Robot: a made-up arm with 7 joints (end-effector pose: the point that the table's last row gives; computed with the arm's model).
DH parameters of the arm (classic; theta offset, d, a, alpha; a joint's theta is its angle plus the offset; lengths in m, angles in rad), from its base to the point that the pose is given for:
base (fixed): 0 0.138 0 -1.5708
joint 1: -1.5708 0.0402 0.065 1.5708
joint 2: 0 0.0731 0.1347 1.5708
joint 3: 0 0.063 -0.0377 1.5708
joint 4: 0 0.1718 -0.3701 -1.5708
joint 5: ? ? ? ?
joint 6: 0 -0.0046 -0.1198 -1.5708
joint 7: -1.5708 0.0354 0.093 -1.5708
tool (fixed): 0 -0.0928 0 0
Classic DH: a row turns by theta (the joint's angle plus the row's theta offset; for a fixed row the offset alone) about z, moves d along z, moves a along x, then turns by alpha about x.
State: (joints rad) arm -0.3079 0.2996 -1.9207 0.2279 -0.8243 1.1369 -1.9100
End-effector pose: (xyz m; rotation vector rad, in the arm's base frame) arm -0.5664 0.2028 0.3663 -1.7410 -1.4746 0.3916
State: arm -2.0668 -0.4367 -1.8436 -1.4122 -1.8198 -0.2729 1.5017
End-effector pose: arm 0.0618 -0.4671 0.1433 -1.5800 -0.0137 0.1502
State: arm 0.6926 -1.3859 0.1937 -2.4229 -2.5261 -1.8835 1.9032
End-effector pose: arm -0.0704 -0.4219 0.1269 0.7170 1.6028 0.7447
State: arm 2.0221 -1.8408 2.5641 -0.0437 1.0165 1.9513 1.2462
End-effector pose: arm -0.1375 -0.5352 0.3721 0.1270 -2.1559 0.4913
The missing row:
joint 5: 0 0.119 -0.1137 1.5708
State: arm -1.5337 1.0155 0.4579 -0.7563 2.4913 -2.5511 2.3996
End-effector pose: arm -0.3682 -0.0739 0.3825 0.4765 -1.1722 0.7886
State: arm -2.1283 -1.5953 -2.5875 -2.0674 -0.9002 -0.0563 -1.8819
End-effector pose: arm 0.1595 0.1212 0.4845 -1.4025 -0.4484 -2.0197
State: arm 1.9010 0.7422 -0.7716 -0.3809 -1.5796 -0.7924 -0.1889
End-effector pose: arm 0.4708 -0.3678 0.3557 0.6506 -1.3018 -0.5748
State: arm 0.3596 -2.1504 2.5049 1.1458 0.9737 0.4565 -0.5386
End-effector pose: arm -0.2427 -0.7401 0.2842 -0.0022 2.8908 1.1636
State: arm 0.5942 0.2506 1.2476 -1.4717 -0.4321 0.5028 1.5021
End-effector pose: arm 0.2593 -0.4872 0.6131 -1.2033 -1.8034 0.3279
